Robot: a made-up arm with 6 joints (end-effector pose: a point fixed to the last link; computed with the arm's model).
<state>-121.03 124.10 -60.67 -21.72 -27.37 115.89</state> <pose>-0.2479 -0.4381 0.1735 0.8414 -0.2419 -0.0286 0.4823</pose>
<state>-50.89 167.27 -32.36 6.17 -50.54 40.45</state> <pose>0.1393 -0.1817 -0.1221 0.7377 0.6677 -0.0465 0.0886</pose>
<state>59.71 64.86 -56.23 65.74 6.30 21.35</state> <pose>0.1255 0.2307 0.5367 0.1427 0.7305 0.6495 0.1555</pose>
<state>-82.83 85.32 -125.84 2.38 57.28 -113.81</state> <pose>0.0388 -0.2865 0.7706 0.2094 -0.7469 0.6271 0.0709</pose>
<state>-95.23 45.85 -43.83 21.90 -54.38 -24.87</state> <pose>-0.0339 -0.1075 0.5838 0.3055 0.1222 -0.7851 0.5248</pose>
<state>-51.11 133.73 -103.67 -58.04 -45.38 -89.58</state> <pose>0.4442 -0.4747 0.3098 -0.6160 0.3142 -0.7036 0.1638</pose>
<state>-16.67 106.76 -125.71 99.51 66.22 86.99</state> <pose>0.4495 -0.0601 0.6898 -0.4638 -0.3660 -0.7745 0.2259</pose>
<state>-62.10 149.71 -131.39 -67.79 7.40 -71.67</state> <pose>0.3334 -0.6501 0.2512 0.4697 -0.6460 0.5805 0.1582</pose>
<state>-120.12 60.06 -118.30 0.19 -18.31 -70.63</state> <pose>0.0116 0.0202 0.8840 -0.0314 -0.0667 0.9930 0.0919</pose>
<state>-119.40 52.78 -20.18 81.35 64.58 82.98</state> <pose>0.0068 -0.1318 0.3652 0.6874 -0.4326 0.5585 0.1685</pose>
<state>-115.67 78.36 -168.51 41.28 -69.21 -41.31</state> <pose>0.0153 0.1444 0.8733 -0.1928 -0.5635 -0.6710 0.4416</pose>
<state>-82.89 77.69 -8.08 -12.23 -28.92 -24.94</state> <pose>0.0309 -0.1822 0.2491 0.3354 0.8256 -0.3648 0.2699</pose>
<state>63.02 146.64 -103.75 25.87 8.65 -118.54</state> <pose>0.2933 0.5877 0.1160 -0.9079 0.1808 -0.0679 0.3720</pose>
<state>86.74 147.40 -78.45 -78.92 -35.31 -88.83</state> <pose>-0.0138 0.5446 0.0195 -0.6880 -0.6073 0.0441 0.3948</pose>
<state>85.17 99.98 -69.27 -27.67 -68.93 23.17</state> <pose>0.0040 0.4543 0.4777 -0.4033 0.2074 0.7282 0.5138</pose>
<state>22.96 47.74 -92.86 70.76 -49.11 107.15</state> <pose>-0.0054 -0.0635 0.7862 -0.2572 0.3207 -0.9111 0.0317</pose>
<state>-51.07 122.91 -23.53 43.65 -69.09 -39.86</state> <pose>0.1534 -0.2710 0.1297 0.3731 0.7514 -0.5101 0.1899</pose>
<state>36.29 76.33 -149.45 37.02 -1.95 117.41</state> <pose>0.0093 0.0049 0.9294 -0.0824 -0.0375 -0.9916 0.0920</pose>
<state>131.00 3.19 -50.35 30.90 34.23 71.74</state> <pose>0.0796 -0.1265 0.5220 0.2730 -0.4971 -0.7116 0.4147</pose>
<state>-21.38 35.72 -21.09 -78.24 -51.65 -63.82</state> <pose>0.0858 0.0316 0.4149 -0.6840 0.0728 -0.5949 0.4158</pose>
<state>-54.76 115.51 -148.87 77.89 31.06 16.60</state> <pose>0.3150 -0.3767 0.7334 0.3909 0.3519 0.3936 0.7539</pose>
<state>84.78 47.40 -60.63 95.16 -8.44 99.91</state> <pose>0.0232 0.1274 0.6282 -0.5181 -0.2884 -0.5505 0.5876</pose>
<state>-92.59 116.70 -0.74 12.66 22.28 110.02</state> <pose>0.0028 -0.0837 0.1413 -0.8844 0.2892 0.0542 0.3622</pose>
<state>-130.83 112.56 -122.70 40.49 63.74 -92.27</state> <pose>-0.3086 -0.4277 0.5630 0.3215 0.8174 -0.4349 0.1985</pose>
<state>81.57 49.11 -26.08 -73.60 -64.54 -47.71</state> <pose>-0.0503 0.1279 0.4338 -0.5241 -0.4131 0.1795 0.7228</pose>
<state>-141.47 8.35 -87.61 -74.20 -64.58 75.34</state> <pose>0.3436 0.1858 0.6116 -0.2620 0.4533 -0.7923 0.3132</pose>
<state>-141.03 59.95 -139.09 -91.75 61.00 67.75</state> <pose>0.0658 0.1422 0.8652 0.2890 -0.4171 -0.8573 0.0865</pose>
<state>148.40 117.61 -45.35 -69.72 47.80 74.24</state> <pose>-0.2829 0.2386 0.1617 -0.8552 0.3577 -0.0459 0.3722</pose>
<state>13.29 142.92 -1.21 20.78 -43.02 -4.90</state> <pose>0.1318 0.0115 0.0574 0.0292 -0.9909 0.1292 0.0223</pose>
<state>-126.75 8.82 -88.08 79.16 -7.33 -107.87</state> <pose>0.2086 0.2957 0.6571 0.0698 -0.0224 -0.9752 0.2089</pose>
